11 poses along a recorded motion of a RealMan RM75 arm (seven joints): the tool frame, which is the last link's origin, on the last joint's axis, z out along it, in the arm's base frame.
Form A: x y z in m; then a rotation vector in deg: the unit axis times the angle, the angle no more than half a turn.
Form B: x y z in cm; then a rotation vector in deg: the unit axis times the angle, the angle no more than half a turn. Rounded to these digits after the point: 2 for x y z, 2 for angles.
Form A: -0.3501 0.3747 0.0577 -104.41 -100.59 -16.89
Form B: -35.01 37.47 5.77 -104.41 -100.59 -16.89
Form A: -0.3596 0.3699 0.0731 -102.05 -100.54 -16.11
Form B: -35.96 36.99 7.31 -102.05 -100.54 -16.11
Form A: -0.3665 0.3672 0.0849 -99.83 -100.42 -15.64
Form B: -36.65 36.72 8.49 -99.83 -100.42 -15.64
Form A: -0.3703 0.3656 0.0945 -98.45 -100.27 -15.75
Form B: -37.03 36.56 9.45 -98.45 -100.27 -15.75
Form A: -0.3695 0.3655 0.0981 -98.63 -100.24 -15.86
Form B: -36.95 36.55 9.81 -98.63 -100.24 -15.86
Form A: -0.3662 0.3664 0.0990 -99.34 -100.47 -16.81
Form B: -36.62 36.64 9.90 -99.34 -100.47 -16.81
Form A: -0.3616 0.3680 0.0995 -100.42 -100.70 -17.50
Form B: -36.16 36.80 9.95 -100.42 -100.70 -17.50
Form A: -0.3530 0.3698 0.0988 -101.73 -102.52 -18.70
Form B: -35.30 36.98 9.88 -101.73 -102.52 -18.70
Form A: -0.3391 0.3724 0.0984 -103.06 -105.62 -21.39
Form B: -33.91 37.24 9.84 -103.06 -105.62 -21.39
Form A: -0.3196 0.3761 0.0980 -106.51 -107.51 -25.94
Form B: -31.96 37.61 9.80 -106.51 -107.51 -25.94
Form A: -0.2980 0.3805 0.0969 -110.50 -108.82 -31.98
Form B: -29.80 38.05 9.69 -110.50 -108.82 -31.98
